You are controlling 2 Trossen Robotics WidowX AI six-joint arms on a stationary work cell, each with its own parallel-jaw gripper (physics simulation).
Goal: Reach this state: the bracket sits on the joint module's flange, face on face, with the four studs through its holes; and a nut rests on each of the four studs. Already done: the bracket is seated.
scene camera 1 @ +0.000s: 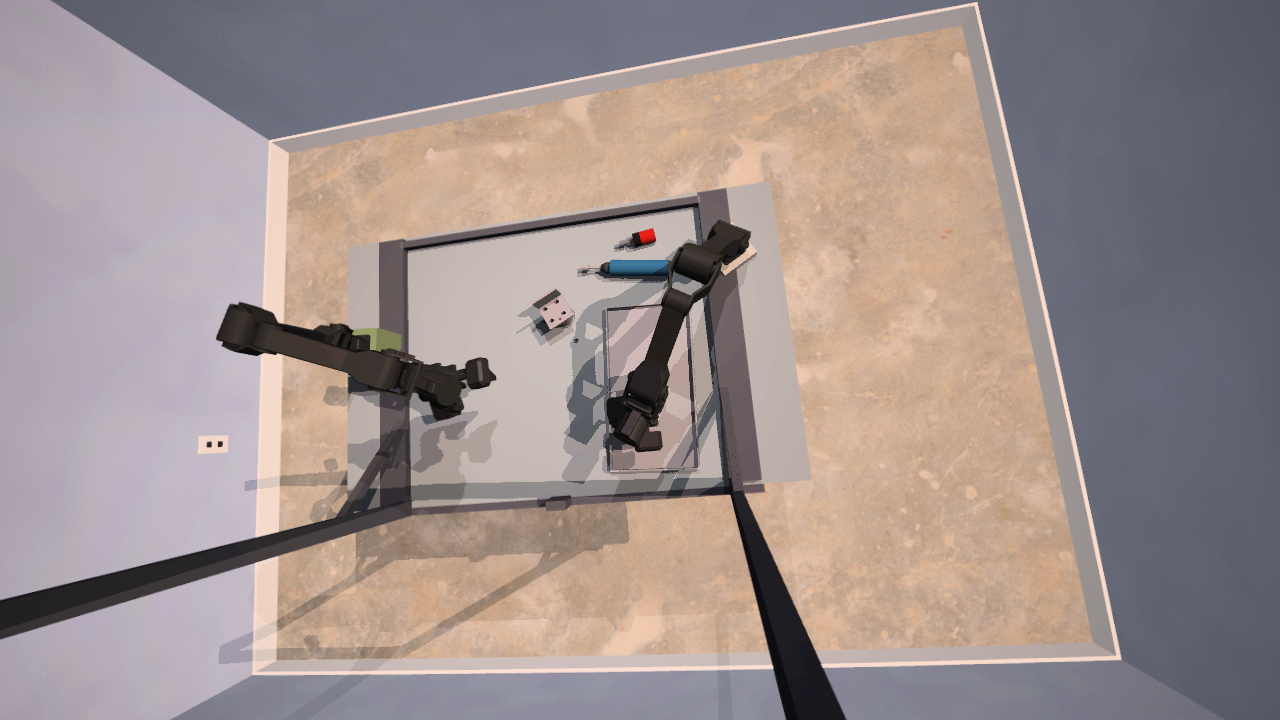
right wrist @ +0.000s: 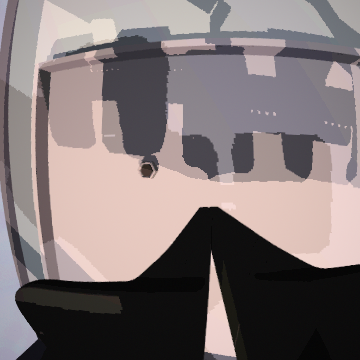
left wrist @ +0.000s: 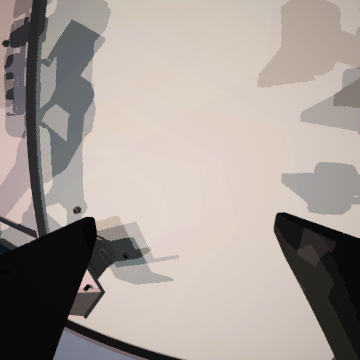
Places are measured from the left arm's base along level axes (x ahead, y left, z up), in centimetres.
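Pixels of known places: left gripper, fingertip midpoint: [left wrist: 186, 224]; right gripper, fingertip midpoint: [right wrist: 207, 215]; left arm's base, link origin: [scene camera 1: 358, 347]; right arm's base, link origin: [scene camera 1: 728, 248].
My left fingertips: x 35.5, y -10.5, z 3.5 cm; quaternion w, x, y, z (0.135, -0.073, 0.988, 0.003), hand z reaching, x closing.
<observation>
Ahead of a thing's pixels: the offset from my left fingertips to its top centre. "pt": to the spot under its first point.
The pale bracket [scene camera 1: 554, 312] [left wrist: 92, 302] sits on the dark joint module {dz -7.9, dx +15.3, dy +18.2 cm} [left wrist: 103, 256]. Dark spots show on its top face; whether any is a nut is too small to tell. A small dark nut {dz -14.8, dx +19.0, dy +11.7 cm} [scene camera 1: 575, 340] [left wrist: 77, 210] lies on the table beside it. A hex nut {dz -14.4, dx +34.8, dy -13.3 cm} [right wrist: 148, 169] lies in the shallow tray {dz -13.8, dx +38.4, dy -1.0 cm} [scene camera 1: 653, 469] [left wrist: 33, 110] [right wrist: 43, 175]. My right gripper [right wrist: 207, 215] is shut, tips together and empty, over the tray, to the right of that nut in the right wrist view. My left gripper [left wrist: 186, 224] is open and empty above the table. The arms hide both grippers' fingertips in scene camera 1.
A blue-handled tool {pt dz -11.3, dx +36.2, dy +28.9 cm} [scene camera 1: 637, 267] lies above the tray in scene camera 1, partly under the right arm. A red-and-black tool {dz -11.9, dx +35.9, dy +37.4 cm} [scene camera 1: 644, 237] lies beyond it. A green block {dz -3.5, dx -35.5, dy +10.5 cm} [scene camera 1: 383, 339] stands beside the left arm. Dark frame rails edge the table.
</observation>
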